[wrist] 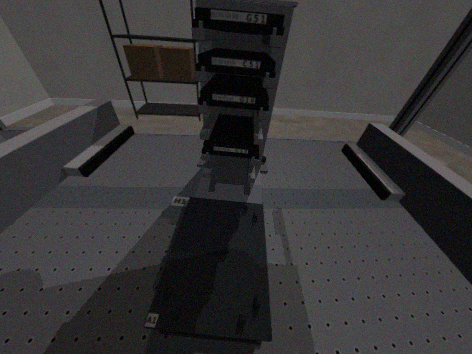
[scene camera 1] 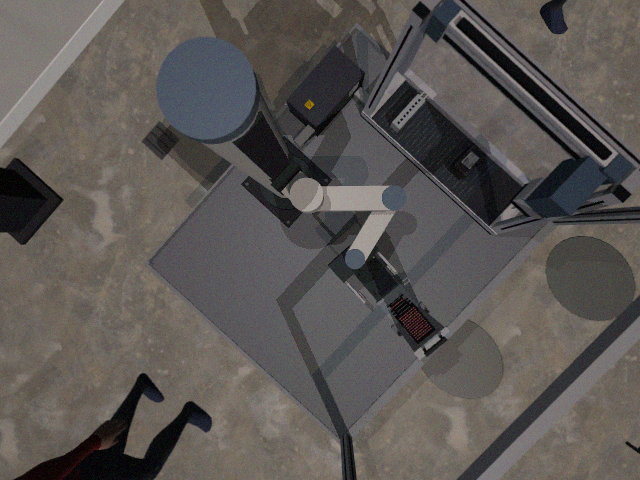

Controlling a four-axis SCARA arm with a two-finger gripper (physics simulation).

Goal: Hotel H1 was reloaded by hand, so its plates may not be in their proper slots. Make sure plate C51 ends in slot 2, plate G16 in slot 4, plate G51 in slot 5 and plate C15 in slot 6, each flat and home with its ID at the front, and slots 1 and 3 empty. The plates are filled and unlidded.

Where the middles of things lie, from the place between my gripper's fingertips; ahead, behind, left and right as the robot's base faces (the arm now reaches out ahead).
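Labels:
There is the dark flat stand (scene camera 1: 376,279), and I see that my gripper is 17 cm above it and 1 cm to the right of it.

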